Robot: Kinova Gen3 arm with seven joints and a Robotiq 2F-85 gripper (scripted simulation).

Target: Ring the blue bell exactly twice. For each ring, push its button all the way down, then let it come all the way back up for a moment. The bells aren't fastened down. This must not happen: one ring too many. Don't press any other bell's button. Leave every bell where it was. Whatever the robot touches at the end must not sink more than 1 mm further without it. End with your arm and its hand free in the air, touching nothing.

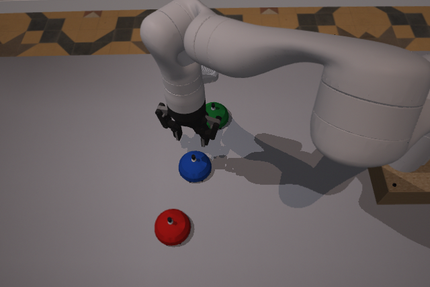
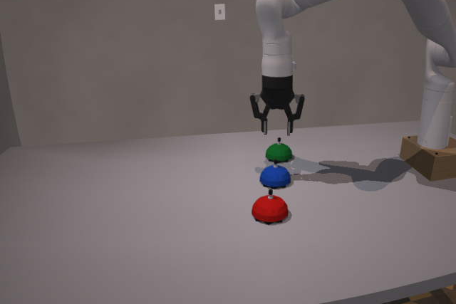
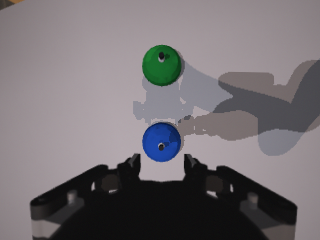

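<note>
Right now the blue bell is 110 mm below my hand. Round my hand: green bell (60 mm behind, 150 mm to the right, 110 mm below); then red bell (60 mm ahead, 150 mm to the left, 110 mm below).
</note>
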